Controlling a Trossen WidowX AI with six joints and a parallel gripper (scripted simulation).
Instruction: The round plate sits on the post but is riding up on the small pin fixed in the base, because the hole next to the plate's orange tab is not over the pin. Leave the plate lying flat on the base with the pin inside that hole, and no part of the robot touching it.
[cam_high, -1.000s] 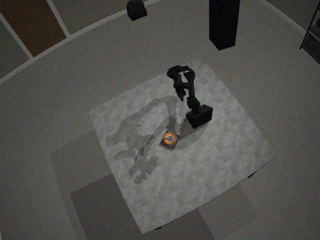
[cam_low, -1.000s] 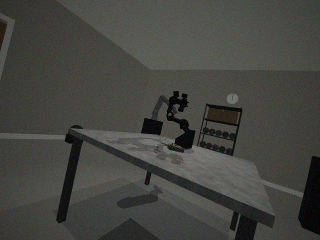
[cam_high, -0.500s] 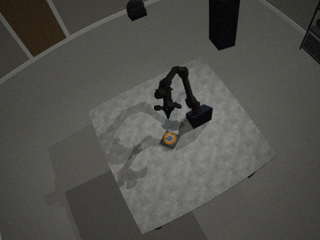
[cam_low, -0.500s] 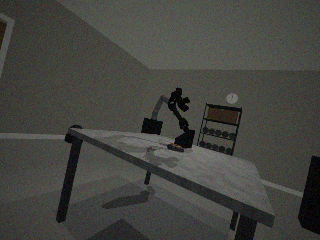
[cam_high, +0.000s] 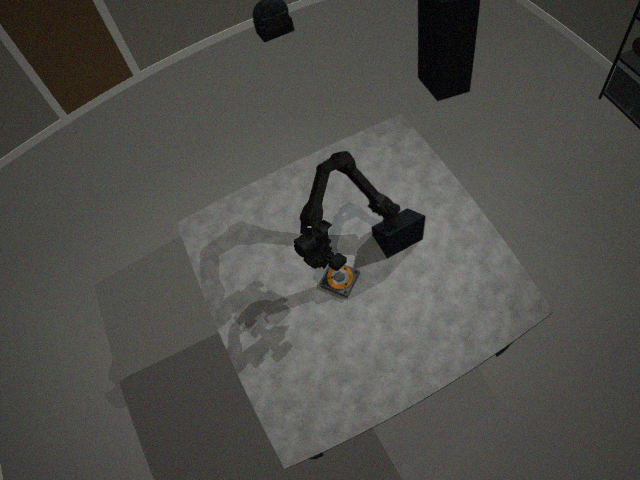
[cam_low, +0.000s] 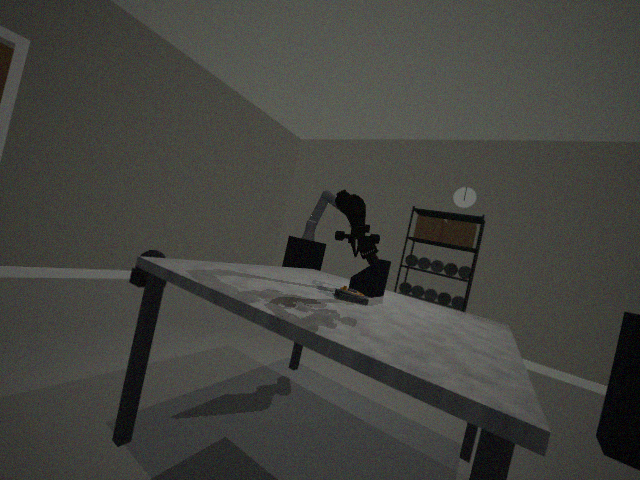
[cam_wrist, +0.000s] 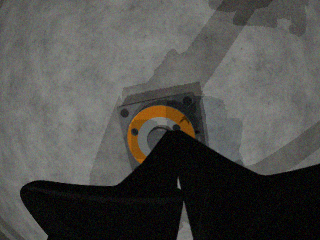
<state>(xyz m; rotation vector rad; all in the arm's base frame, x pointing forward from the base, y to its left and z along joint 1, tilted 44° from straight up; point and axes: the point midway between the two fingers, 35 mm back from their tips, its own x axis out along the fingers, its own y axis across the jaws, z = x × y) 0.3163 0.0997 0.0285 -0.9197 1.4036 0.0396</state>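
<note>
The round plate is 3 cm behind my gripper tip, 1 cm to the right of it and 15 cm below it. Round my gripper tip: square grey base: 5 cm behind, 1 cm to the right, 16 cm below.
</note>
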